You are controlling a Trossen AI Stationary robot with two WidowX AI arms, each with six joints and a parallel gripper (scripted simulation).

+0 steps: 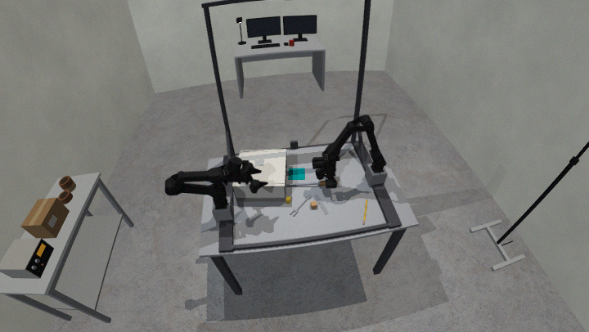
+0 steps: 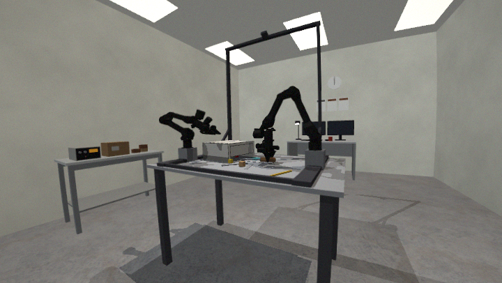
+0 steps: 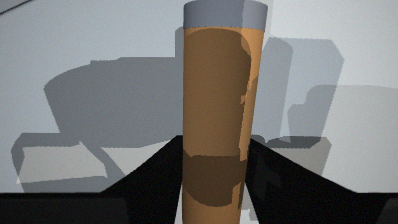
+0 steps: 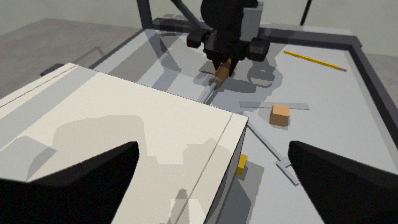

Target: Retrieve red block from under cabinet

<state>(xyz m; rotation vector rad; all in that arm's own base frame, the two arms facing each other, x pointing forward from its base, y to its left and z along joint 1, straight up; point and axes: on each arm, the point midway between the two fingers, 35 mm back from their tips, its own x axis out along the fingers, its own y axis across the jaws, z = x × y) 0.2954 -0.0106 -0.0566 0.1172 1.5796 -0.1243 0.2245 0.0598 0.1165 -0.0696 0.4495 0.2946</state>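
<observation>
The teal square lies 150 mm behind my left hand, 160 mm to the right of it and 50 mm below it. Also, from my left hand: hook tool: 70 mm behind, 130 mm to the right, 30 mm below.
</observation>
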